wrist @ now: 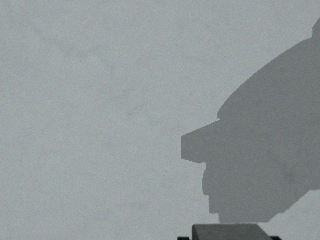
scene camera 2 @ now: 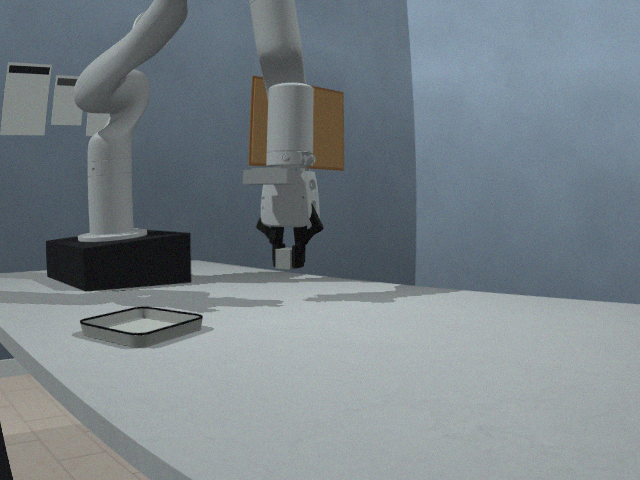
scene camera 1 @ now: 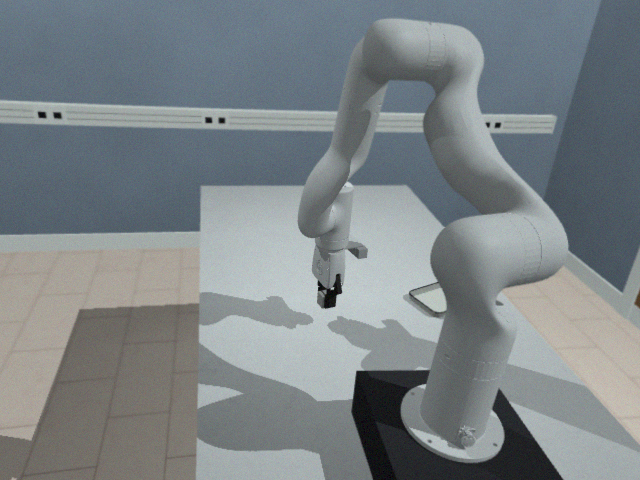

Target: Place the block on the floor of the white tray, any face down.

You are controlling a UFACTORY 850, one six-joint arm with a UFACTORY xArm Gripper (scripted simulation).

Labels:
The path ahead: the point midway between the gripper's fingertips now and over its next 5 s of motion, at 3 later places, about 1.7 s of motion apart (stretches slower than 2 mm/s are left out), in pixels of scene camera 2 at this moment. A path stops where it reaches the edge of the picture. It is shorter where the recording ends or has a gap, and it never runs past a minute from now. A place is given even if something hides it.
My gripper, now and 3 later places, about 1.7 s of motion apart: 288,266; 139,289; 141,327; 138,283

